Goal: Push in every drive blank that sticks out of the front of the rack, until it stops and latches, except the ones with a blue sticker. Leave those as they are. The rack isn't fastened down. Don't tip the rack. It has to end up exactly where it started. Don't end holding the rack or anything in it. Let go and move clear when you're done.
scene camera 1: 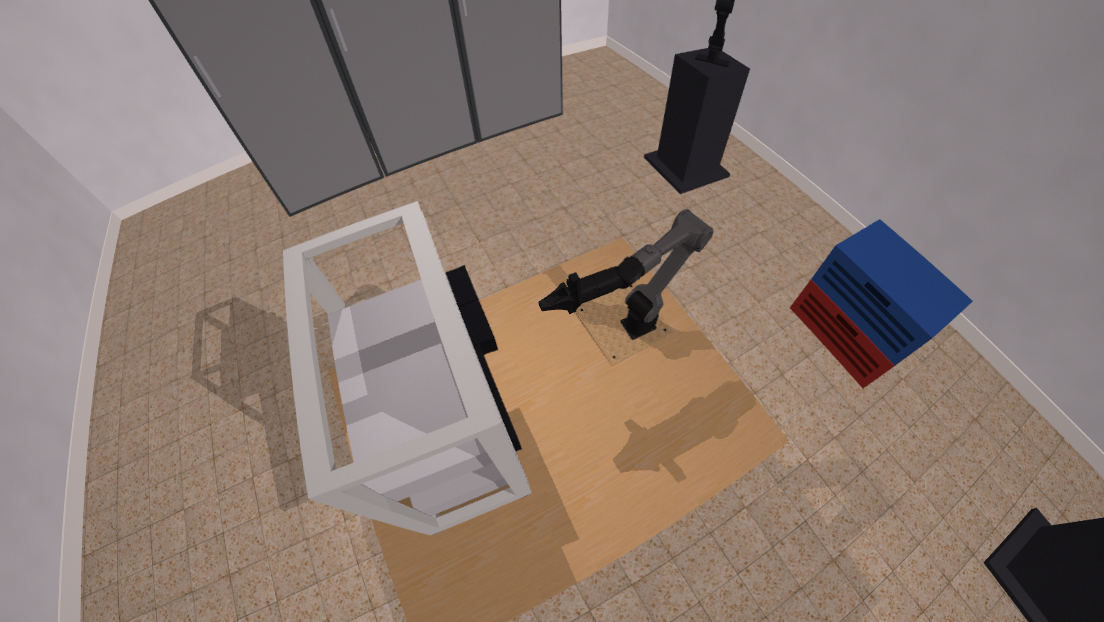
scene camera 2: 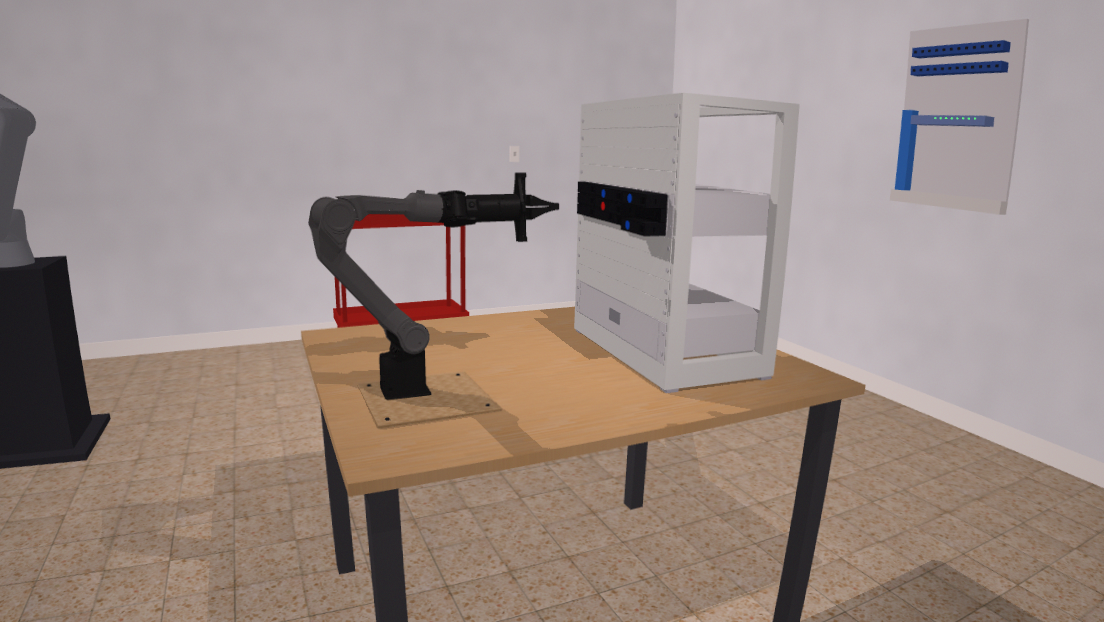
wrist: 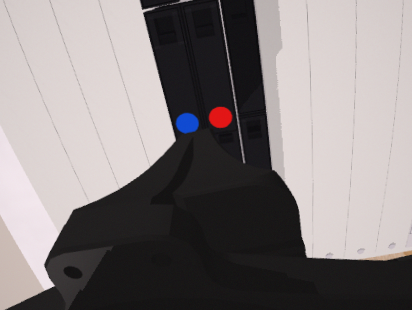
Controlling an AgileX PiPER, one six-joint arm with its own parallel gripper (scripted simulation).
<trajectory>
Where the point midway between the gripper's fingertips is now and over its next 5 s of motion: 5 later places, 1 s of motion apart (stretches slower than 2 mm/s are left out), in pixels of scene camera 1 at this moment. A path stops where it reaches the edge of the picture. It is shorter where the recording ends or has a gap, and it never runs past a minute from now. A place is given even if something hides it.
My gripper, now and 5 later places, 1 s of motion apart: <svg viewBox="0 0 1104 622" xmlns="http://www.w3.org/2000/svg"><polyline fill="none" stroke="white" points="540,306 525,313 492,326 483,329 477,331 475,333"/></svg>
</trajectory>
